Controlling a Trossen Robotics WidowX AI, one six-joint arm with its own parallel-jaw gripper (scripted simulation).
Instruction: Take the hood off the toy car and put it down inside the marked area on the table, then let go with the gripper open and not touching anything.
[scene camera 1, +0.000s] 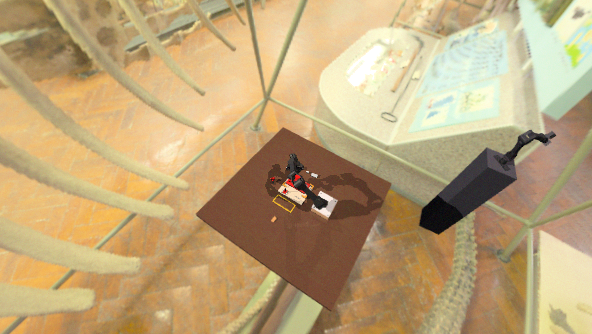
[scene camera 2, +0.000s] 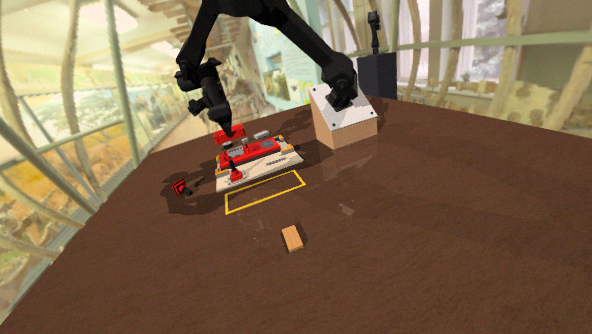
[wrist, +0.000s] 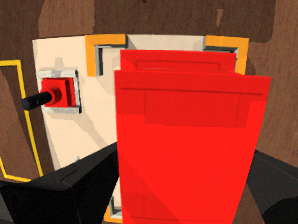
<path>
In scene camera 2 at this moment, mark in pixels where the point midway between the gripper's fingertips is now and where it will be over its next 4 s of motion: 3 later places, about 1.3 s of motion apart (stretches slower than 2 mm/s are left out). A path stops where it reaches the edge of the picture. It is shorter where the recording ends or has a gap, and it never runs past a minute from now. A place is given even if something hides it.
My gripper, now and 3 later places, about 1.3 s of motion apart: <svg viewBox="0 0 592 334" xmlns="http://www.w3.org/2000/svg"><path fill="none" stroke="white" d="M229 134L229 142L248 152L251 163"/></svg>
</path>
